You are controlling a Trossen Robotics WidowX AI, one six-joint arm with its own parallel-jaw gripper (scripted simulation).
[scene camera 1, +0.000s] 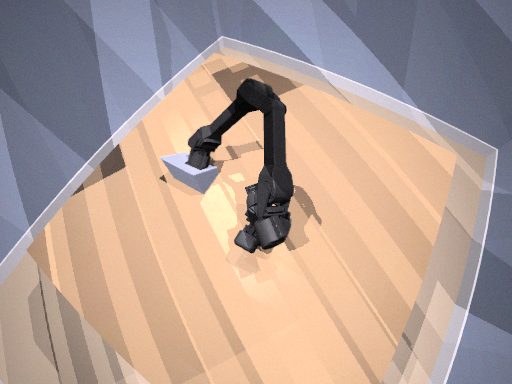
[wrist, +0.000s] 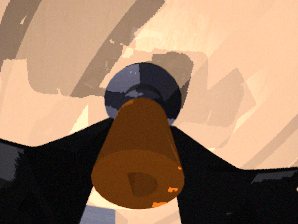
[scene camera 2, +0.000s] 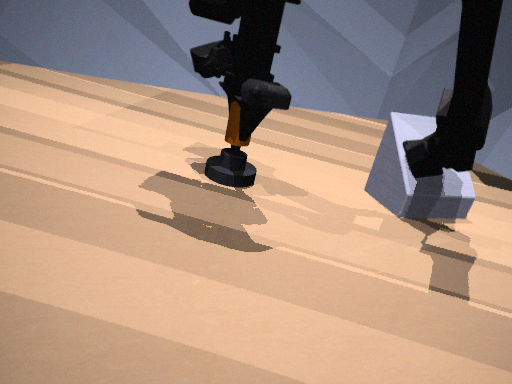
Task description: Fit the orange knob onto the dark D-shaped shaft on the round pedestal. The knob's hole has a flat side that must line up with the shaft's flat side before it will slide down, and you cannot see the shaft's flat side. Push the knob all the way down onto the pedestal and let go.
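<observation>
My gripper (scene camera 2: 237, 136) holds an orange knob (wrist: 138, 167); scene camera 2 also shows a dark pedestal (scene camera 2: 231, 168). In scene camera 1: my gripper (scene camera 1: 260, 227). In the wrist view: my gripper (wrist: 141, 127) and the dark pedestal (wrist: 148, 80).
</observation>
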